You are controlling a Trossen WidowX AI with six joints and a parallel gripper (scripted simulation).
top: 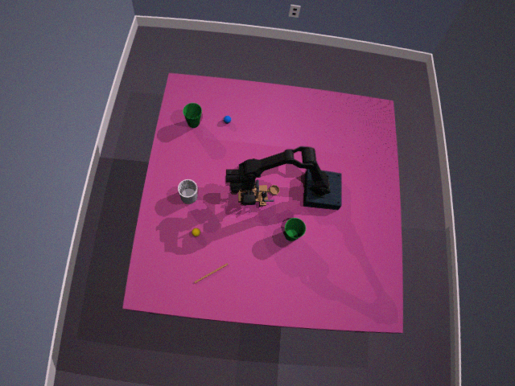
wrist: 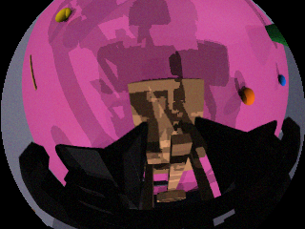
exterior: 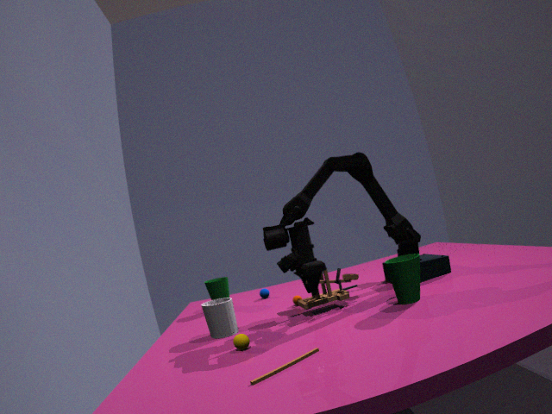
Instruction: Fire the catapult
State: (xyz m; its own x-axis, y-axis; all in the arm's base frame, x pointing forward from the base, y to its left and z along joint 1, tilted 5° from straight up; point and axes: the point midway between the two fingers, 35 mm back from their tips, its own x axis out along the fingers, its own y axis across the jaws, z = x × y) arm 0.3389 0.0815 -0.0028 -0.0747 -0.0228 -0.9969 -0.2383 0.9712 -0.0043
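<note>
Now: the orange ball 5 cm ahead of my gripper tip, 15 cm to the right of it and 4 cm below it. Round my gripper tip: yellow ball: 19 cm ahead, 24 cm to the left, 4 cm below; white mug: 27 cm ahead, 6 cm to the left, 3 cm below; wooden catapult: 7 cm behind, 2 cm above.
</note>
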